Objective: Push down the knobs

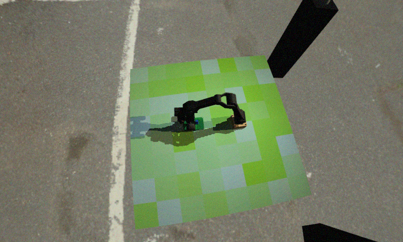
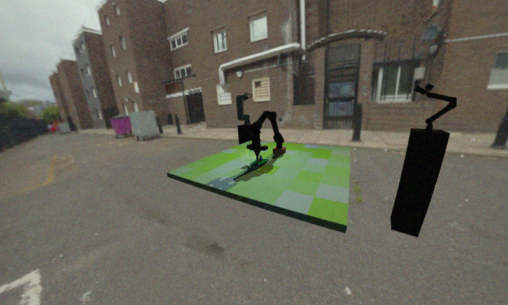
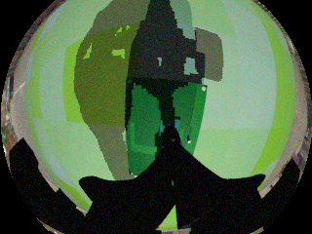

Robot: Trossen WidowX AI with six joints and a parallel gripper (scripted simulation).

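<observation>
My gripper tip is 10 mm above the round dark knob. Also, from my gripper tip: blue knob (50 mm behind, 20 mm below).
</observation>
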